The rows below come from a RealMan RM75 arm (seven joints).
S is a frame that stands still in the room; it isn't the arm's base.
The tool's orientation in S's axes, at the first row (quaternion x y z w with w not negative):
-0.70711 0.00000 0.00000 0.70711
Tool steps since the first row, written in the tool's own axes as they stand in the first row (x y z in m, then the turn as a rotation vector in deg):
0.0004 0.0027 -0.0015 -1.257 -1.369 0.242
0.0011 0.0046 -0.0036 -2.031 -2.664 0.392
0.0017 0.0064 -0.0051 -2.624 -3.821 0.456
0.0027 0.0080 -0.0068 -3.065 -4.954 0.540
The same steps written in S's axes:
0.0004 -0.0015 -0.0027 -1.257 0.242 1.369
0.0011 -0.0036 -0.0046 -2.031 0.392 2.664
0.0017 -0.0051 -0.0064 -2.624 0.456 3.821
0.0027 -0.0068 -0.0080 -3.065 0.540 4.954

